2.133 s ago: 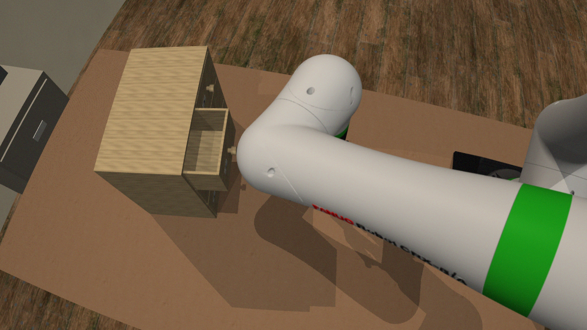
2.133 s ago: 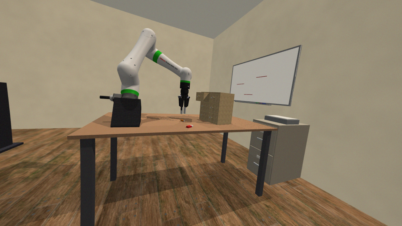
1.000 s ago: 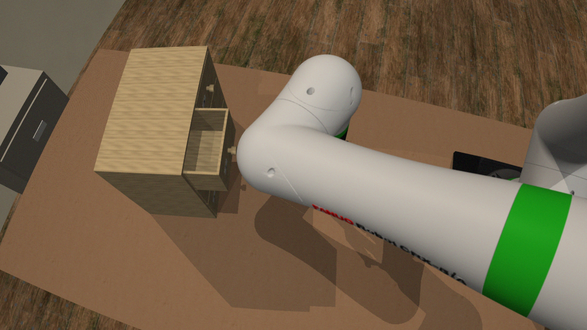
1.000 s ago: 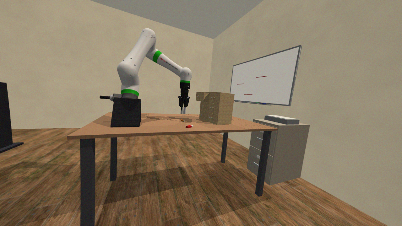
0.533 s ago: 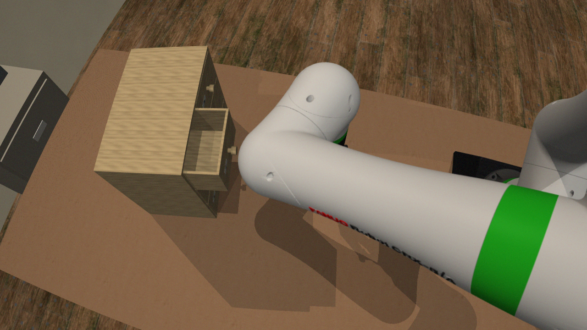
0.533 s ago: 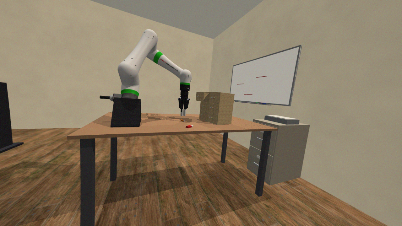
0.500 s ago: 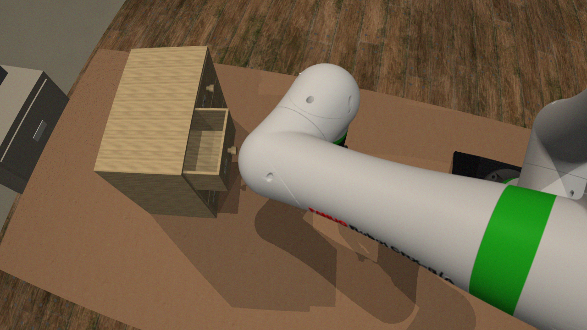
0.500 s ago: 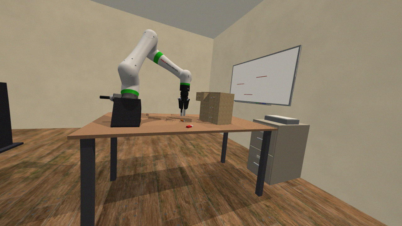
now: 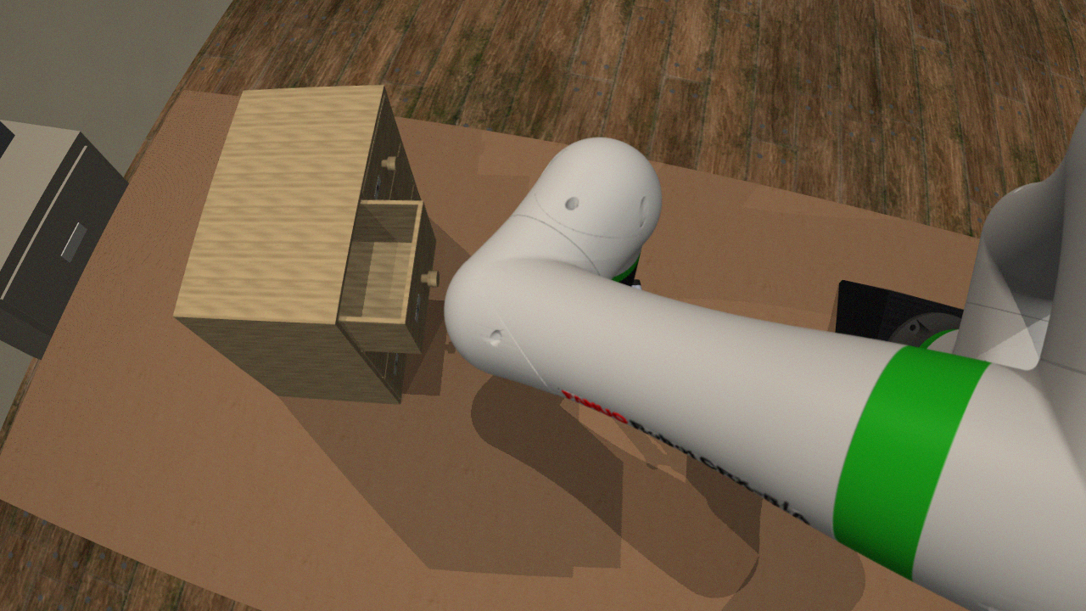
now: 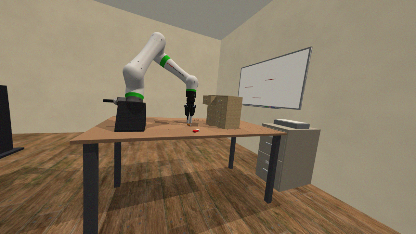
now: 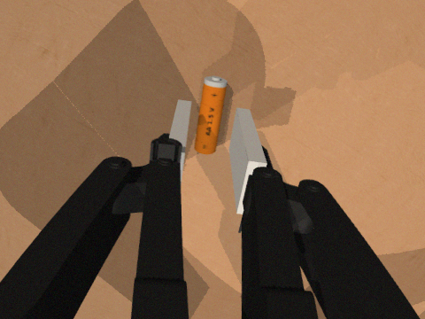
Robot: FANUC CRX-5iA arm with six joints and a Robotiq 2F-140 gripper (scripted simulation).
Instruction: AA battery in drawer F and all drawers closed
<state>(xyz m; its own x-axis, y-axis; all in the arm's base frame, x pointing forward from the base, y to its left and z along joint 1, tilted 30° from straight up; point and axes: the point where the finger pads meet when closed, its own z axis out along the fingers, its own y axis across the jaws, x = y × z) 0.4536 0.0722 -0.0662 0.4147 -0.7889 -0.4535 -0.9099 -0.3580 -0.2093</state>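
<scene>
Right now the orange AA battery is 5 cm below my hand. From my hand the other things lie so: eraser (23 cm to the right, 5 cm below); then drawer (26 cm ahead, 7 cm to the left, 17 cm above).
</scene>
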